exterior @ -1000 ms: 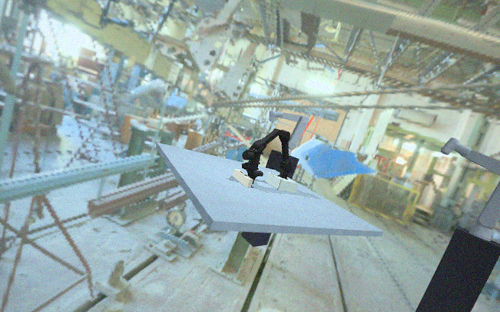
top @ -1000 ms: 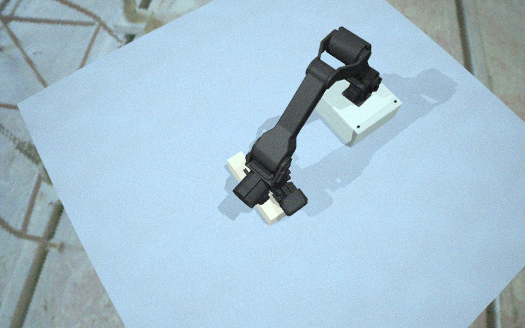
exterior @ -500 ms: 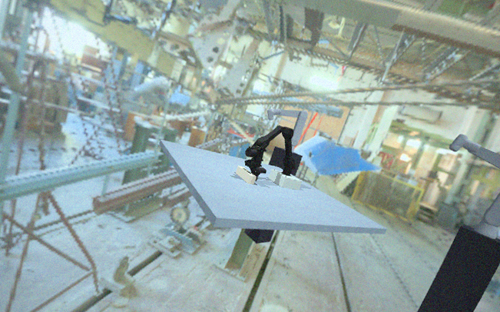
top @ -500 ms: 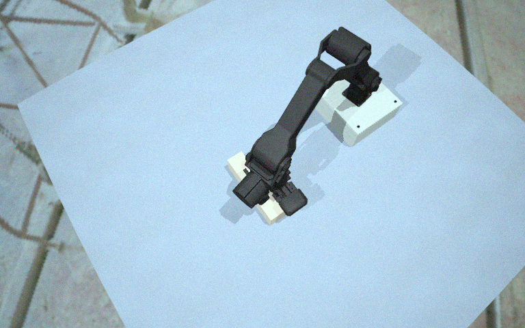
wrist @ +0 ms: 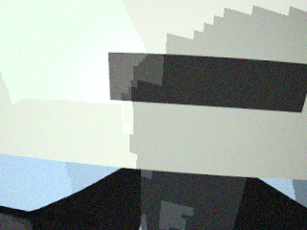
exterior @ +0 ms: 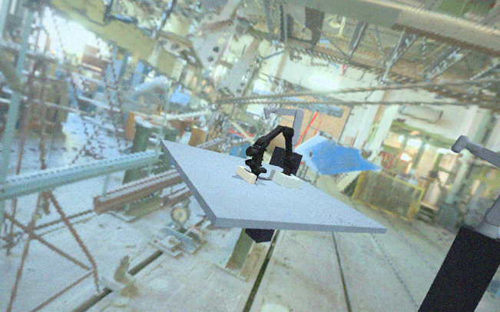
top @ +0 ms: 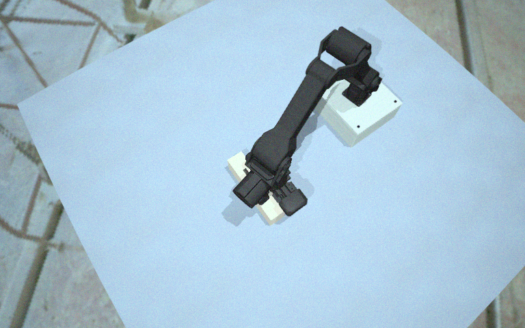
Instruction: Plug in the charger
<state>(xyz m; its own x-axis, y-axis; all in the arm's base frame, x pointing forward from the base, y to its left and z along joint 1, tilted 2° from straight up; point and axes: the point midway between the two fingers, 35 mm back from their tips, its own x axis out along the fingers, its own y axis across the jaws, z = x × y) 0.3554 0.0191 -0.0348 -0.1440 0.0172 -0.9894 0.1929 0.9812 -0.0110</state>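
Now: gripper tip 2 cm short of the dark grey charger and 1 cm below it.
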